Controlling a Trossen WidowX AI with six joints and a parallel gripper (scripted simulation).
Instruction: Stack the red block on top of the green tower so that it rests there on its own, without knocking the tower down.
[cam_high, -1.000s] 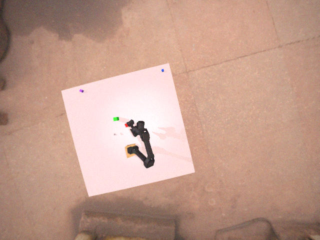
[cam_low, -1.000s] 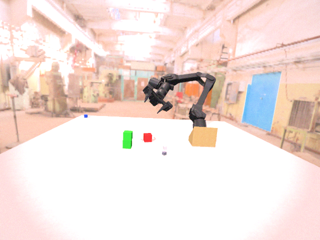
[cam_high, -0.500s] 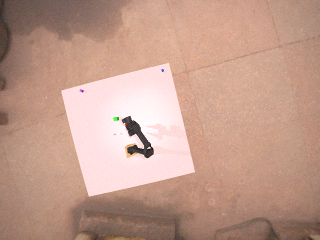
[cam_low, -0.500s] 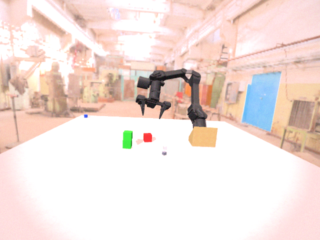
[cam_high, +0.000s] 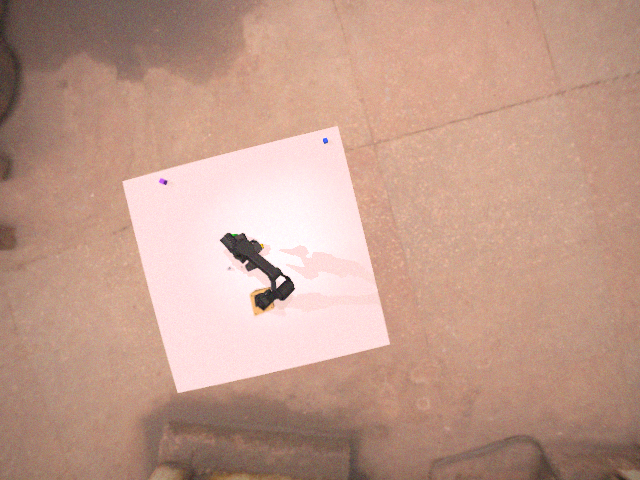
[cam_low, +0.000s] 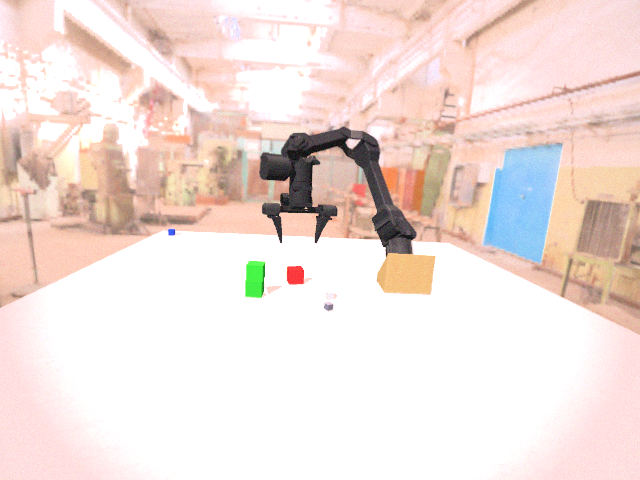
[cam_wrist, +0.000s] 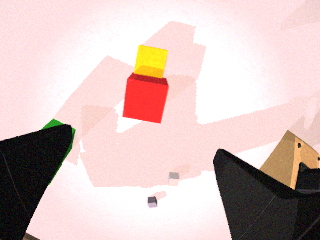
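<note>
The red block is 9 cm below my gripper tip. From my gripper tip the other things lie so: purple cube 48 cm to the left, 46 cm ahead, 9 cm below; yellow cube 9 cm below, 4 cm to the right, 2 cm ahead; grey cube 16 cm to the left, 10 cm below, 9 cm behind.
</note>
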